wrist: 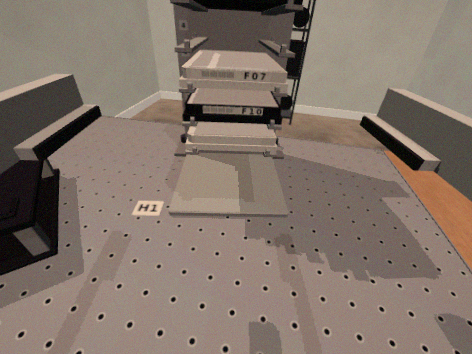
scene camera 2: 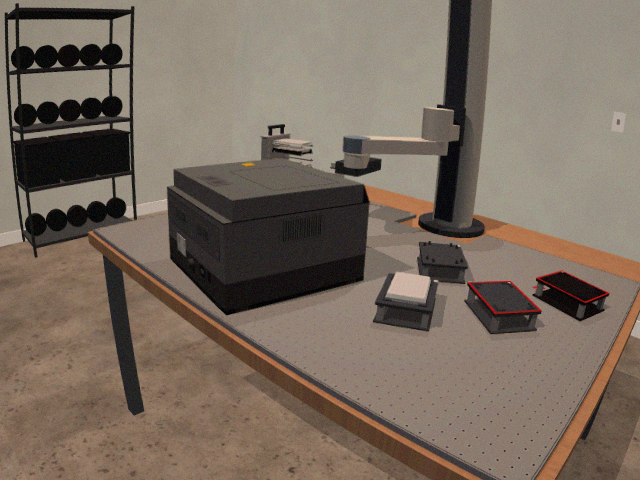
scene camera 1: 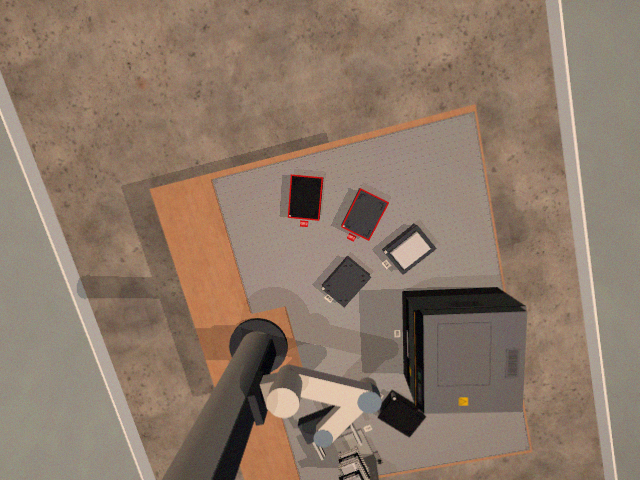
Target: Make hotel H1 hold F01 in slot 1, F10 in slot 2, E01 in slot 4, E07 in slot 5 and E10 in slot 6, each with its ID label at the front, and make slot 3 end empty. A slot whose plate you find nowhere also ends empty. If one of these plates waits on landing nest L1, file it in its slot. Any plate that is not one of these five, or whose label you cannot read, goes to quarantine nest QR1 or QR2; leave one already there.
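Observation:
Hotel H1 [wrist: 235, 30] [scene camera 2: 267, 149] is ahead in the wrist view. Its bottom slot holds a white plate [wrist: 231, 133] with no readable label. Slot 2 holds black plate F10 [wrist: 232, 111]. Slot 3 holds white plate F07 [wrist: 235, 70]. Slot 4 has bare rails. A dark underside shows above it; that label is out of view. My gripper [scene camera 1: 338, 442] [wrist: 234, 99] is open and empty, in front of the hotel. Two red-rimmed nests [scene camera 1: 305, 197] [scene camera 1: 364, 213] stand apart; one top is black, one dark grey, and their labels are unreadable.
A white plate [scene camera 1: 409, 250] [scene camera 2: 408, 287] lies on a dark nest. A dark grey nest [scene camera 1: 346, 281] [scene camera 2: 442, 254] stands beside it. A black nest [scene camera 1: 401, 413] [wrist: 25, 210] is left of the hotel. A large grey instrument [scene camera 1: 465, 356] [scene camera 2: 268, 232] stands near it.

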